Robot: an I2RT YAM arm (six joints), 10 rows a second.
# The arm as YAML. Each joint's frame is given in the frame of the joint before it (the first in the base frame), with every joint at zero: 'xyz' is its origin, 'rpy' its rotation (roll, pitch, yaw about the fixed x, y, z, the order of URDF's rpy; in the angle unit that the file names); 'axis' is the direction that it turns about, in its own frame. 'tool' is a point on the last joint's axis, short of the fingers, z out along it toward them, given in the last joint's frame.
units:
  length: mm
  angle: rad
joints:
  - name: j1
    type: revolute
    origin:
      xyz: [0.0, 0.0, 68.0]
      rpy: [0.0, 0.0, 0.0]
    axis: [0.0, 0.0, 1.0]
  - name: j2
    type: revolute
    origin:
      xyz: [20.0, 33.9, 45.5]
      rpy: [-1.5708, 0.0, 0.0]
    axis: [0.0, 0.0, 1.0]
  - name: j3
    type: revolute
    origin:
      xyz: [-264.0, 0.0, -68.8]
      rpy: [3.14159, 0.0, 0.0]
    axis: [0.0, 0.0, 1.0]
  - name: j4
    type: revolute
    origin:
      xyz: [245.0, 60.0, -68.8]
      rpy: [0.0, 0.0, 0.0]
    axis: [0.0, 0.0, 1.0]
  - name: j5
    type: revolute
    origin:
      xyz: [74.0, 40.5, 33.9]
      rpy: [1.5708, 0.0, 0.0]
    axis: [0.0, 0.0, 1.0]
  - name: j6
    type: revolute
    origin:
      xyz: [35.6, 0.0, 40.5]
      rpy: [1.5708, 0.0, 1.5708]
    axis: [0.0, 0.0, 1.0]
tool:
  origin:
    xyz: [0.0, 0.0, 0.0]
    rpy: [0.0, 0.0, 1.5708]
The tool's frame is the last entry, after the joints.
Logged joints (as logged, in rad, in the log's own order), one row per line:
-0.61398, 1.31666, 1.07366, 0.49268, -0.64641, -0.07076
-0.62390, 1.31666, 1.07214, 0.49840, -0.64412, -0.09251
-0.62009, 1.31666, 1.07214, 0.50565, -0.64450, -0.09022
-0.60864, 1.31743, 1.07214, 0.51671, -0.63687, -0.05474
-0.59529, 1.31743, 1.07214, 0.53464, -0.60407, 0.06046
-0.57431, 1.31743, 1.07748, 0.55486, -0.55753, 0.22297
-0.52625, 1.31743, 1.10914, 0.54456, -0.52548, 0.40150
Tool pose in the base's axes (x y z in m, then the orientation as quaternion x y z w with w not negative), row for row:
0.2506, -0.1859, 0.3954, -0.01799, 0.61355, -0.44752, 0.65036
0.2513, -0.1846, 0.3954, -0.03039, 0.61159, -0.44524, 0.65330
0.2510, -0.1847, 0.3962, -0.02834, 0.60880, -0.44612, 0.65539
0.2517, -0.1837, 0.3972, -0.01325, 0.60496, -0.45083, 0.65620
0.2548, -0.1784, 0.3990, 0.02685, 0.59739, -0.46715, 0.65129
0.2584, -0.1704, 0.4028, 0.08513, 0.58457, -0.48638, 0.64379
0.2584, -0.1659, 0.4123, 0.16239, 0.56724, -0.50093, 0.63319
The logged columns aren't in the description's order. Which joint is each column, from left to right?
Columns, left to right: j6, j2, j3, j4, j1, j5.
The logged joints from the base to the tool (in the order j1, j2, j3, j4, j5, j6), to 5 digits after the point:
-0.64641, 1.31666, 1.07366, 0.49268, -0.07076, -0.61398
-0.64412, 1.31666, 1.07214, 0.49840, -0.09251, -0.62390
-0.64450, 1.31666, 1.07214, 0.50565, -0.09022, -0.62009
-0.63687, 1.31743, 1.07214, 0.51671, -0.05474, -0.60864
-0.60407, 1.31743, 1.07214, 0.53464, 0.06046, -0.59529
-0.55753, 1.31743, 1.07748, 0.55486, 0.22297, -0.57431
-0.52548, 1.31743, 1.10914, 0.54456, 0.40150, -0.52625

